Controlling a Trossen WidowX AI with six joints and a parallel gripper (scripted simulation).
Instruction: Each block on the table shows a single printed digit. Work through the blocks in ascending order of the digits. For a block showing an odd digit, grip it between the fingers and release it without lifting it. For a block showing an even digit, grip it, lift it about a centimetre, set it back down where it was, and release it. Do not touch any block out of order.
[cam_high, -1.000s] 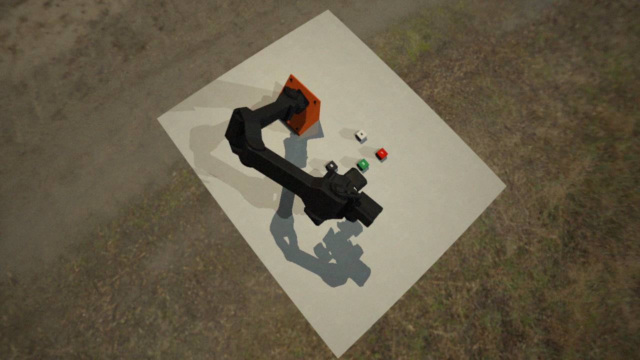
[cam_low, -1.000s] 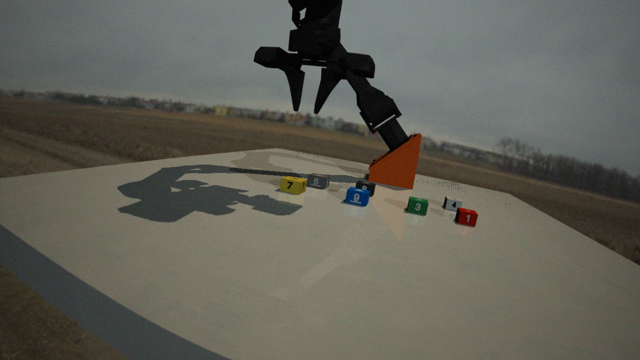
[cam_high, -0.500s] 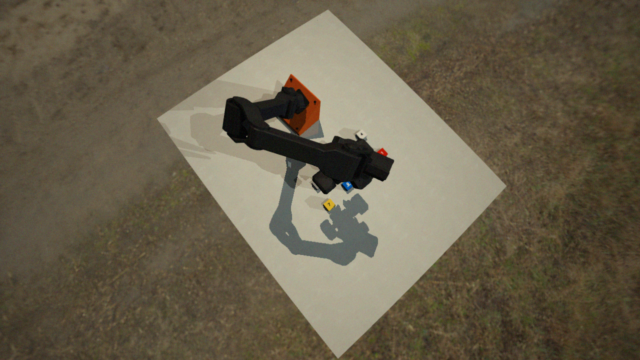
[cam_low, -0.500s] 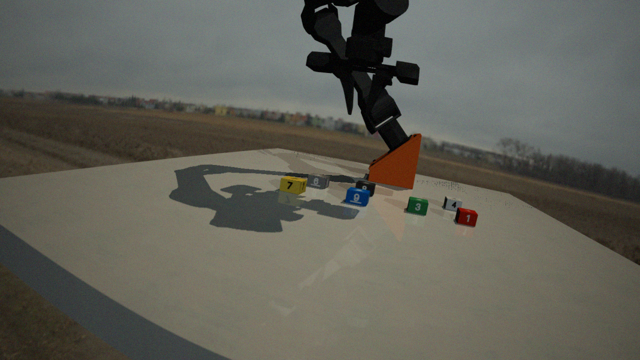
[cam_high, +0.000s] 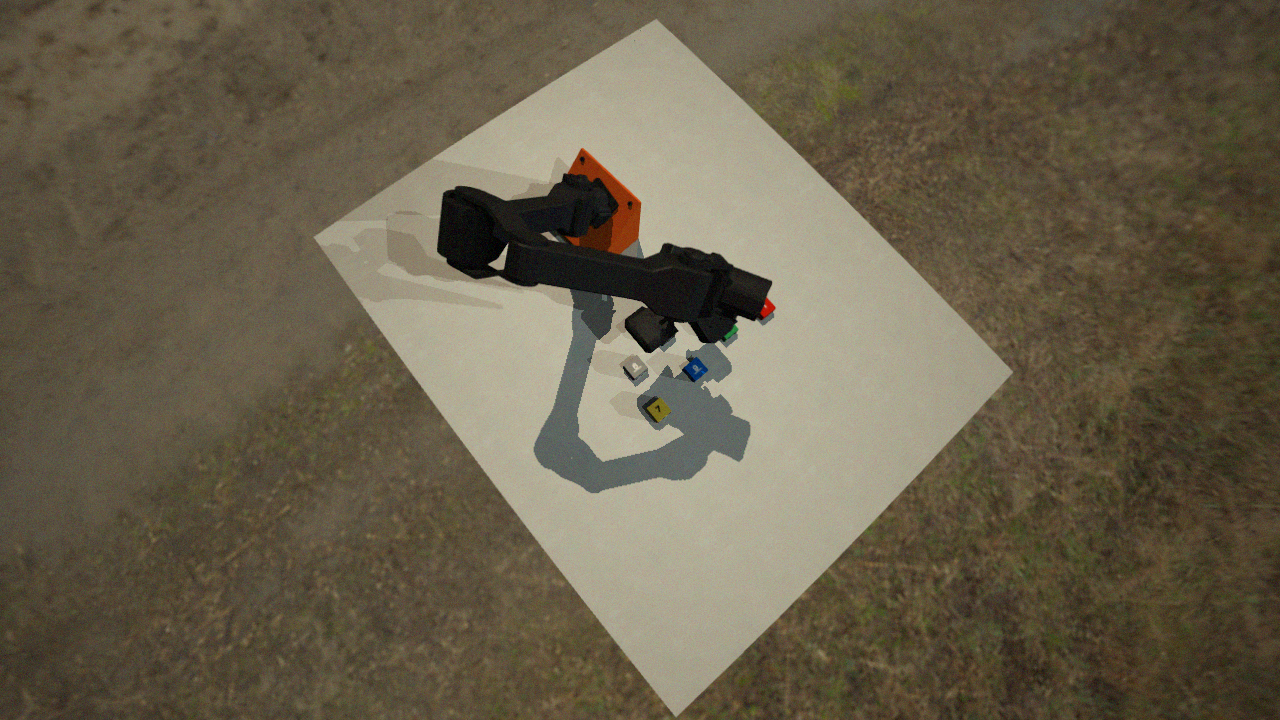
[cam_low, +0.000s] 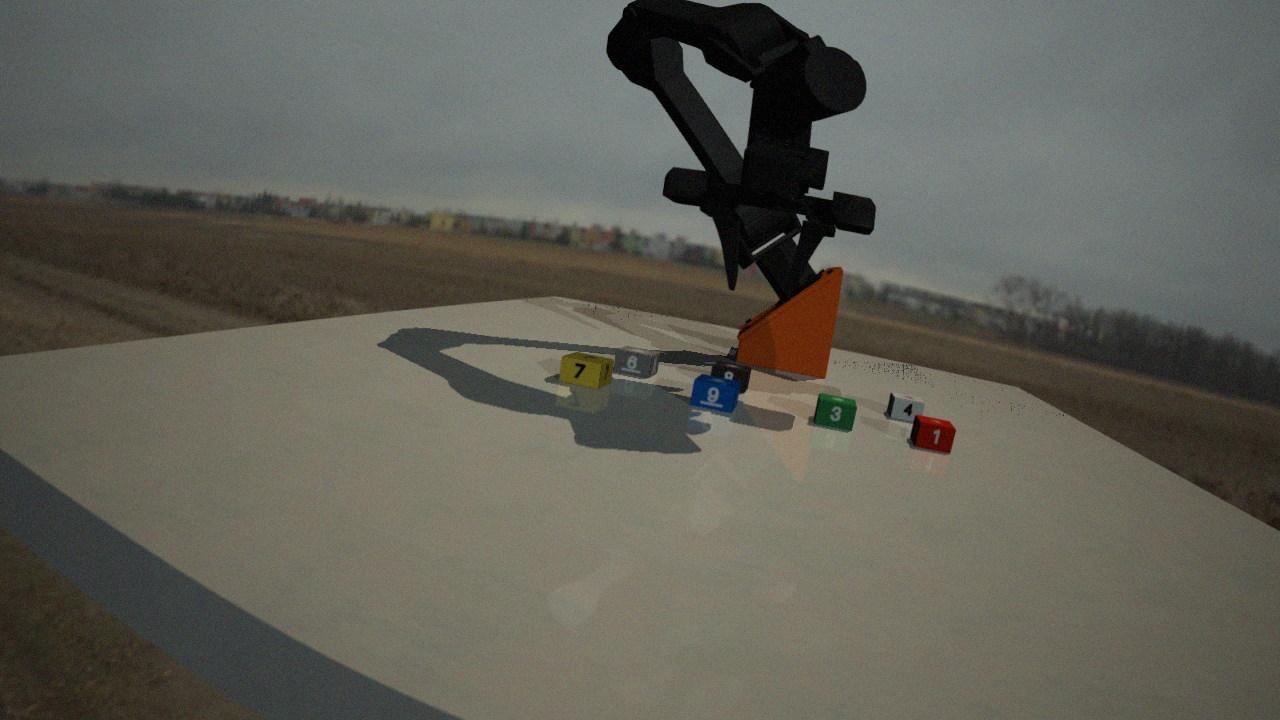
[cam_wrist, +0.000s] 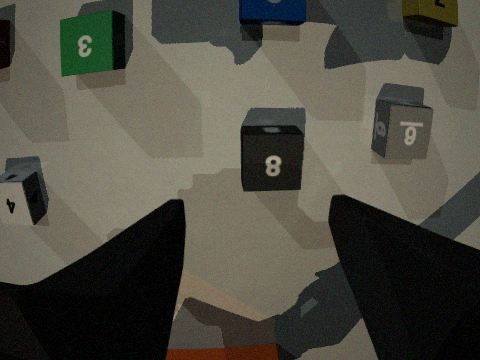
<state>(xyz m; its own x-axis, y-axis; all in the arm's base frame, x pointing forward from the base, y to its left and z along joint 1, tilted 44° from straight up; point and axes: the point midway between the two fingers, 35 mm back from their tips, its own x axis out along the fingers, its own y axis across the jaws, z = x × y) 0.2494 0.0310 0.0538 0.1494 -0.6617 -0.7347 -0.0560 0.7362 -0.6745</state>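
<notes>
My gripper tip is 80 mm above the black block marked 8, 20 mm to the left of it and 10 mm past it. Round my gripper tip: green block 3 (90 mm to the left, 80 mm below, 60 mm ahead); then grey block 6 (100 mm to the right, 80 mm below, 20 mm ahead); then blue block 9 (80 mm below, 80 mm ahead, 10 mm to the right).
</notes>
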